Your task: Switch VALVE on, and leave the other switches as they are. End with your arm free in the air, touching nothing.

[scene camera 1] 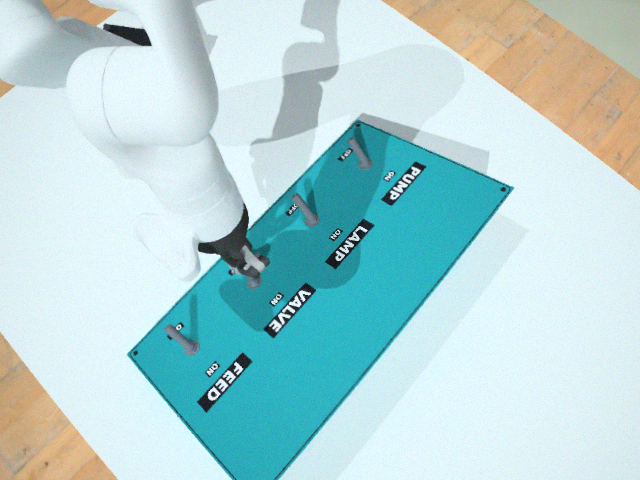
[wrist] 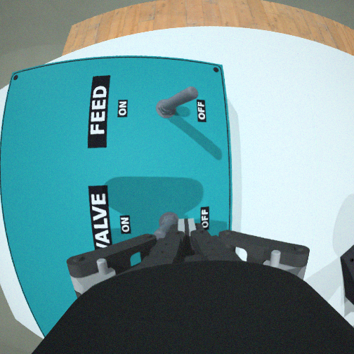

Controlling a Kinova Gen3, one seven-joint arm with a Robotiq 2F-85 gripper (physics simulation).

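Labels:
Teal panel: (wrist: 98, 160) and (scene camera 1: 254, 347) are the same spot on it. My gripper is visible in the wrist view and in scene camera 1; on the gripper, (scene camera 1: 233, 263) and (wrist: 164, 237) are the same spot.

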